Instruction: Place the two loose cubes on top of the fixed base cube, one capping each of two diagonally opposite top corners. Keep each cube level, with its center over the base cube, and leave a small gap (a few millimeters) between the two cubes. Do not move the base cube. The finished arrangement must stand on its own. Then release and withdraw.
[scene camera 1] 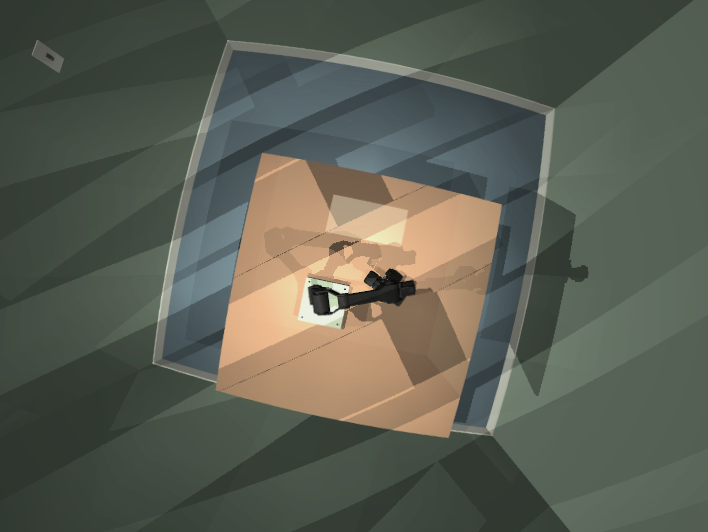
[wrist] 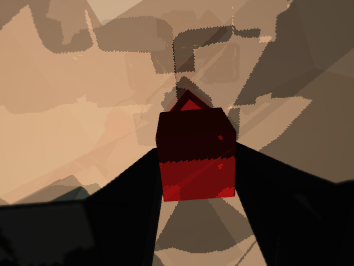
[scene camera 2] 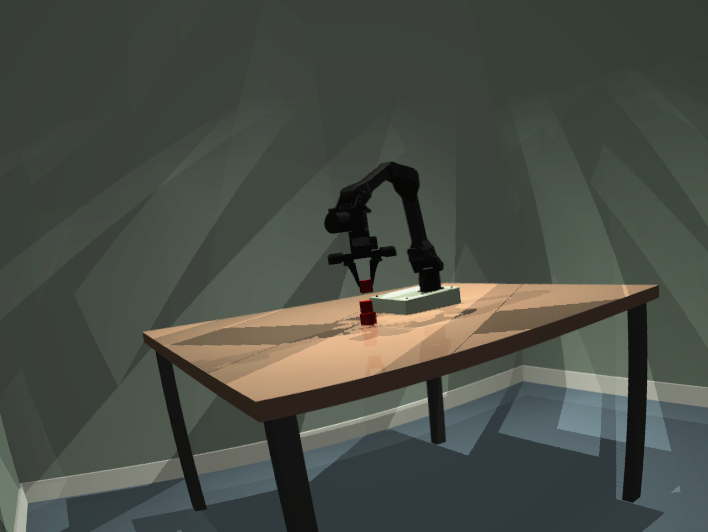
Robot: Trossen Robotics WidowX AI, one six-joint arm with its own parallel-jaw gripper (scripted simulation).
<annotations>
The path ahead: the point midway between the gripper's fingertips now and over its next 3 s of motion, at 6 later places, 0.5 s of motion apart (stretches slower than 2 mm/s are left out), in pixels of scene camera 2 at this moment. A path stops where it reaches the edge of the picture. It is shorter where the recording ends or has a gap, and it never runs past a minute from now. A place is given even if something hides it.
My gripper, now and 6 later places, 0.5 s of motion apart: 365, 286; 366, 295; 366, 299; 367, 306; 368, 306; 368, 302; 367, 297
</annotations>
